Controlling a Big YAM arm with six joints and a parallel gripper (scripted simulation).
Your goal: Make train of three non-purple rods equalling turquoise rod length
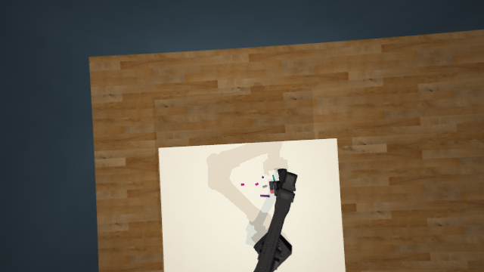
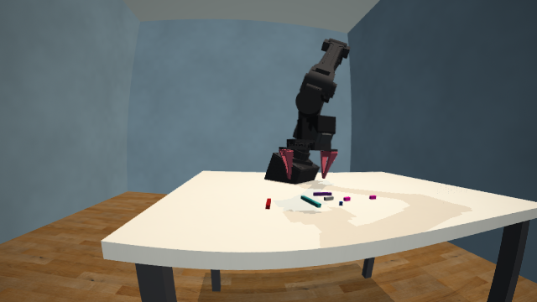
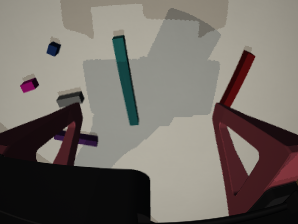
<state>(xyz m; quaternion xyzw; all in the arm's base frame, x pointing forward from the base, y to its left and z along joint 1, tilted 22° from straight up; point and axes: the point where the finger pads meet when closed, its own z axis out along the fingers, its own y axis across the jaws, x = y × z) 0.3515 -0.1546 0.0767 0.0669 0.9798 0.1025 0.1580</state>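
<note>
My gripper is now 40 mm short of the blue rod, 90 mm to the right of it and 70 mm above it. The rest, counted from my hand: red rod (20 mm behind, 100 mm to the right, 70 mm below); then turquoise rod (10 mm behind, 20 mm to the left, 70 mm below); then grey rod (20 mm behind, 90 mm to the left, 70 mm below).
</note>
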